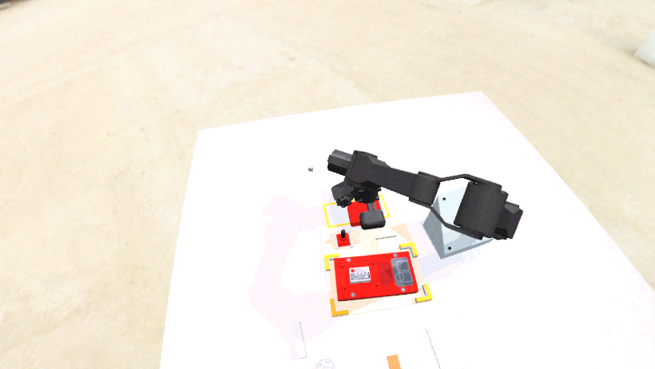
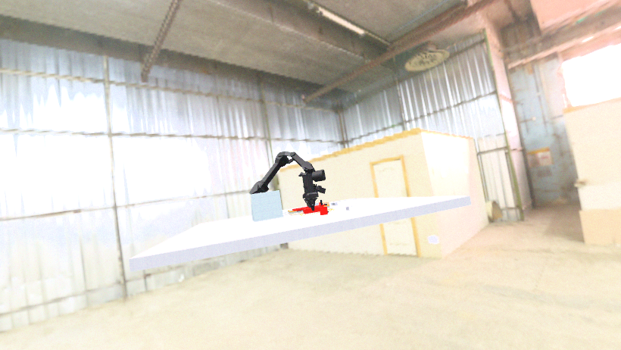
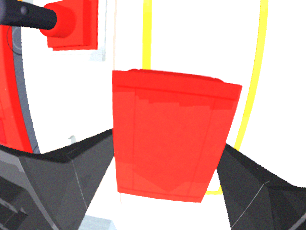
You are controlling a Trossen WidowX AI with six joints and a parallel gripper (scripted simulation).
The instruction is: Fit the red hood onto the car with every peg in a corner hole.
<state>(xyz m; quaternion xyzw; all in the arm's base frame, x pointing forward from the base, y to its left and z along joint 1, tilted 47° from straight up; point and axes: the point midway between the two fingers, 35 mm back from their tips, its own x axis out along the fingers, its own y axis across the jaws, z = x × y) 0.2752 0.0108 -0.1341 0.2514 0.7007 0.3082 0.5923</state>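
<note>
The engine block lies 5 cm ahead of my gripper tip, 19 cm to the left of it and 1 cm above it. Round my gripper tip: jig (1 cm ahead, 17 cm to the left); red hood (1 cm above).
</note>
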